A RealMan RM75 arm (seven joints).
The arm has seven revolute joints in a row. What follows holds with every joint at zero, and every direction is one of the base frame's.
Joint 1 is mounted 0.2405 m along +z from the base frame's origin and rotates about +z.
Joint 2 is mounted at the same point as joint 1 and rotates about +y.
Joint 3 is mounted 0.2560 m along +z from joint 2 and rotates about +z.
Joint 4 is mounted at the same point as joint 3 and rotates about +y.
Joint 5 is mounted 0.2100 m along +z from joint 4 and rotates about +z.
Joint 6 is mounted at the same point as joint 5 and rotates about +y.
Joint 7 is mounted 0.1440 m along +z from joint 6 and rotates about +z.
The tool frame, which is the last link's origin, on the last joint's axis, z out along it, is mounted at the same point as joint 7; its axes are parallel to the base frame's.
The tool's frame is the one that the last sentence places.
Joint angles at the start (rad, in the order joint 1, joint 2, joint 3, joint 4, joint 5, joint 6, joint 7):
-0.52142, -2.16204, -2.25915, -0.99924, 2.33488, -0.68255, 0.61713
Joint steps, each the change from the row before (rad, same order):
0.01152, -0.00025, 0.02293, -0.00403, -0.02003, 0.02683, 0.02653
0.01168, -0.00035, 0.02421, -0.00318, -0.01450, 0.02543, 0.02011
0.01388, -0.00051, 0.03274, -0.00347, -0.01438, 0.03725, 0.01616
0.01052, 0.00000, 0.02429, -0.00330, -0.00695, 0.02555, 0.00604
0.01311, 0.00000, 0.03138, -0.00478, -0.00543, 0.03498, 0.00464
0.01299, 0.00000, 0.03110, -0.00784, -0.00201, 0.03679, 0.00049
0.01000, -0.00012, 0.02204, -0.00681, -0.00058, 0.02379, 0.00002
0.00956, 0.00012, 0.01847, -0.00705, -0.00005, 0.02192, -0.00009
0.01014, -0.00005, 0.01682, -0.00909, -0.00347, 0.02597, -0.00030
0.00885, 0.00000, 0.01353, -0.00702, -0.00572, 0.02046, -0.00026
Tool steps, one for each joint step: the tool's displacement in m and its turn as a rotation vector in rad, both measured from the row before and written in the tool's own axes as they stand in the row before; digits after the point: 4 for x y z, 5 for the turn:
0.0001, 0.0003, -0.0002, 0.00359, 0.01784, 0.02459
-0.0008, 0.0003, -0.0001, 0.00517, 0.01295, 0.02260
-0.0009, 0.0006, 0.0002, 0.00972, 0.01762, 0.02377
-0.0009, 0.0003, 0.0000, 0.00767, 0.01069, 0.01490
-0.0008, 0.0004, -0.0001, 0.01174, 0.01484, 0.01920
0.0002, 0.0005, -0.0004, 0.01326, 0.01828, 0.01868
0.0000, 0.0005, -0.0006, 0.00808, 0.01181, 0.01346
0.0003, -0.0001, -0.0008, 0.00866, 0.01210, 0.01153
0.0014, -0.0006, -0.0011, 0.01086, 0.01834, 0.00722
0.0009, -0.0005, -0.0010, 0.00789, 0.01455, 0.00262

